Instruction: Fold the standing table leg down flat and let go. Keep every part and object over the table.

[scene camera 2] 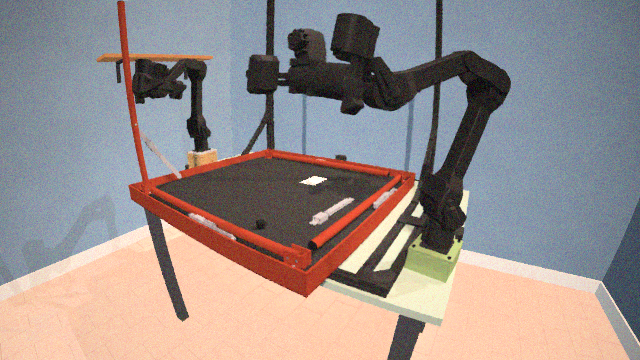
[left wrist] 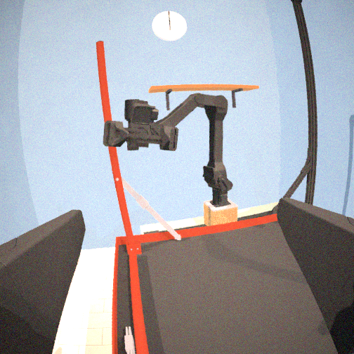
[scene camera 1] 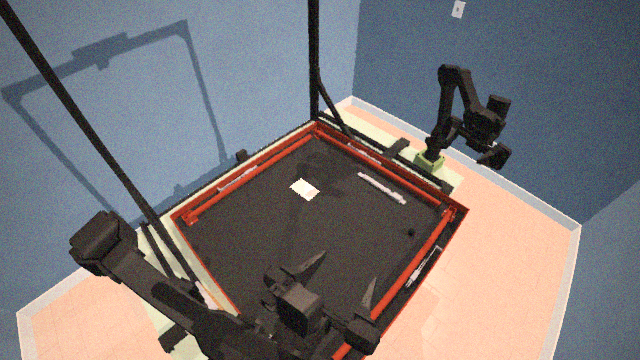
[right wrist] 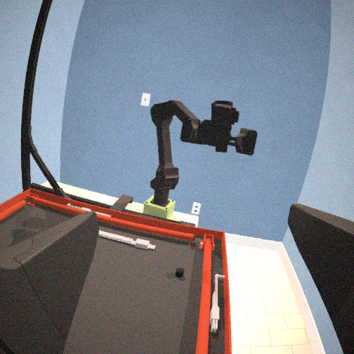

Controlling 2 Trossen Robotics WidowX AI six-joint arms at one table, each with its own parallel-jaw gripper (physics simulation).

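Places are measured from the left arm's base along level axes (x ahead, y left, z up), in millimetres.
Pixels of known places: left gripper, fingertip midpoint: [scene camera 1: 461, 151]; right gripper, fingertip midpoint: [scene camera 2: 174, 84] [scene camera 1: 350, 264]; left arm's base, origin of the base link: [scene camera 2: 437, 244] [scene camera 1: 431, 156]; right arm's base, origin of the base link: [scene camera 2: 201, 150].
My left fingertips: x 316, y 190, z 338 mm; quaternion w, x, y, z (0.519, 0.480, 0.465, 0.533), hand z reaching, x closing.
For each thing: its top centre in the pictures, then the offset to it from my left fingertips. "pt": a spot on its surface instead.
- standing red leg, surface spot: [scene camera 2: 126, 90] pt dx +518, dy +168, dz +4 mm
- pale brace, surface spot: [scene camera 2: 160, 154] pt dx +561, dy +63, dz -231 mm
- pale bar, middle of its top: [scene camera 2: 334, 205] [scene camera 1: 381, 185] dx -17, dy -207, dz -335 mm
- black knob, middle of its top: [scene camera 2: 260, 219] [scene camera 1: 412, 230] dx +45, dy -3, dz -326 mm
- white card, surface spot: [scene camera 2: 313, 180] [scene camera 1: 304, 189] pt dx +212, dy -378, dz -359 mm
The standing red leg [scene camera 2: 126, 90] [left wrist: 105, 95] rises nearly upright from a corner of the red-rimmed table [scene camera 1: 197, 245] [scene camera 2: 225, 250] [left wrist: 205, 231] [right wrist: 226, 300]. A pale brace [scene camera 2: 160, 154] [left wrist: 150, 209] slants from it to the rim. In scene camera 1 I cannot make the leg out. My right gripper [scene camera 1: 349, 267] [left wrist: 148, 136] is open and empty, at the height of the leg's upper half; in the left wrist view one of its fingers overlaps the leg. Contact cannot be told. My left gripper [scene camera 1: 475, 142] [right wrist: 214, 134] is open and empty, high at the opposite side.
Other red legs [scene camera 1: 420, 265] [scene camera 2: 357, 210] [right wrist: 205, 300] lie flat inside the rim. A pale bar [scene camera 1: 382, 187] [scene camera 2: 332, 210] [right wrist: 125, 239], a black knob [scene camera 1: 411, 232] [scene camera 2: 260, 224] [right wrist: 180, 272] and a white card [scene camera 1: 305, 189] [scene camera 2: 313, 180] are on the dark surface. Black posts [scene camera 1: 313, 55] [scene camera 2: 270, 100] stand behind.
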